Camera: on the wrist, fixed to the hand. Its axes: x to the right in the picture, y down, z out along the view.
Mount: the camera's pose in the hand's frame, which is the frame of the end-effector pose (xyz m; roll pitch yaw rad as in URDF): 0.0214 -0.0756 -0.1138 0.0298 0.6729 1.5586
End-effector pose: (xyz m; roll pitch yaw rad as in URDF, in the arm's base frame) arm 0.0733 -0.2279 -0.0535 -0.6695 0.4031 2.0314
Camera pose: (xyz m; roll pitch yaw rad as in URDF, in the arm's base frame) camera 0.1883 -0.1674 -0.1008 1.1110 1.1190 -1.6553
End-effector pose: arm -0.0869 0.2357 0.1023 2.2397 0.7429 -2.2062
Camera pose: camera 0.0088 0.1361 0.0961 1.6039 -0.8183 -2.2003
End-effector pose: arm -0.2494 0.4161 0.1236 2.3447 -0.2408 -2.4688
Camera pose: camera -0.1773 0.3020 0.1534 -1.9369 -1.3189 1.0890
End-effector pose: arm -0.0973 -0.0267 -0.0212 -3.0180 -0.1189 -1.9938
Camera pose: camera -0.0445 -0.0579 0.1027 -2.9708 -0.5463 2.6572
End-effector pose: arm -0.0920 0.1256 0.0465 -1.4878 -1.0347 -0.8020
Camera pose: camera -0.2098 0.0753 0.0986 -1.8512 0.4293 -1.4603
